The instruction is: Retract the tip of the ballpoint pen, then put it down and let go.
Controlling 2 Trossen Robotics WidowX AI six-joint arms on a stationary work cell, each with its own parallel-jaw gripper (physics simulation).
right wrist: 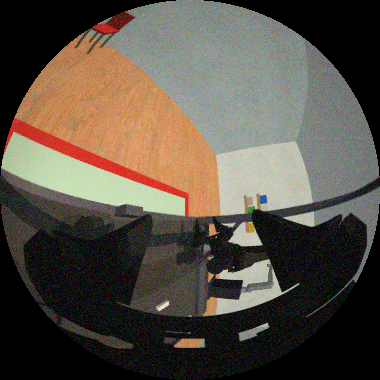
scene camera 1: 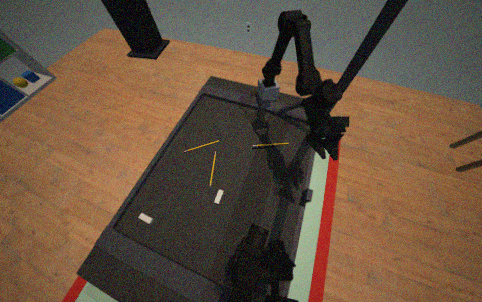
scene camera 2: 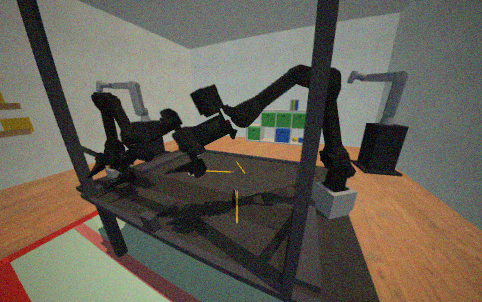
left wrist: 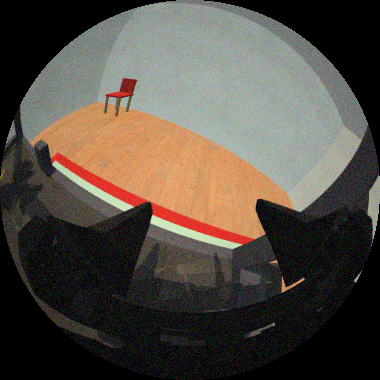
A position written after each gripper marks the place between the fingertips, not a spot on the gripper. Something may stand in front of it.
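Nothing is held by the left gripper point(scene camera 2: 96, 183), which is open and which appears also in the left wrist view point(left wrist: 205, 205) and the right wrist view point(right wrist: 204, 217). The right gripper point(scene camera 2: 156, 158) is likewise open and empty, holding nothing; the right wrist view point(right wrist: 203, 217) and scene camera 1 point(scene camera 1: 329, 159) show this gripper too.
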